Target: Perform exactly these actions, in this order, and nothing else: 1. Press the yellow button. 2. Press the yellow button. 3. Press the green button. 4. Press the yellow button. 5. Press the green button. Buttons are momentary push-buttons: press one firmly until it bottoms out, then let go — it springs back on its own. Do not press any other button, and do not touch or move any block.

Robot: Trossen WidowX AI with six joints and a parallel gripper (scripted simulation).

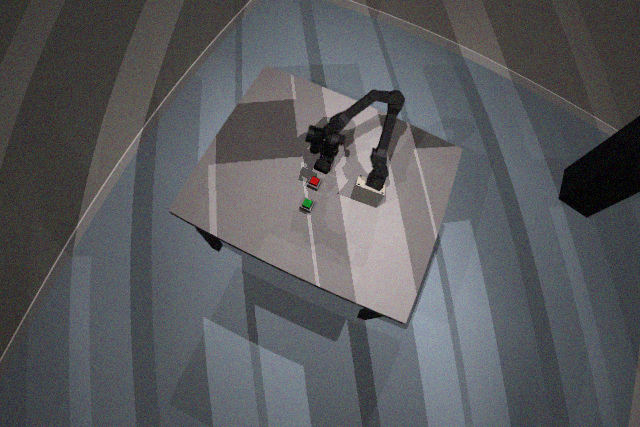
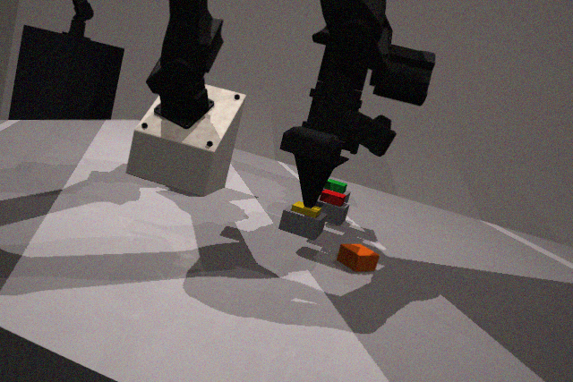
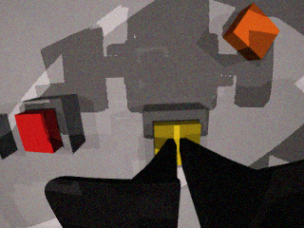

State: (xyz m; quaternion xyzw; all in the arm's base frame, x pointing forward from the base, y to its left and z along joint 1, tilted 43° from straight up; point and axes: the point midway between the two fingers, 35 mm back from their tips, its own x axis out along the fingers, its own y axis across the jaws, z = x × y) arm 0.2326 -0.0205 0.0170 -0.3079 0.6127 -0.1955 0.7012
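The yellow button is 1 cm below my gripper tip. The rest, counted from my gripper tip: orange block: 9 cm ahead, 6 cm to the right, 2 cm below; green button: 3 cm behind, 21 cm to the left; red button: 11 cm to the left.
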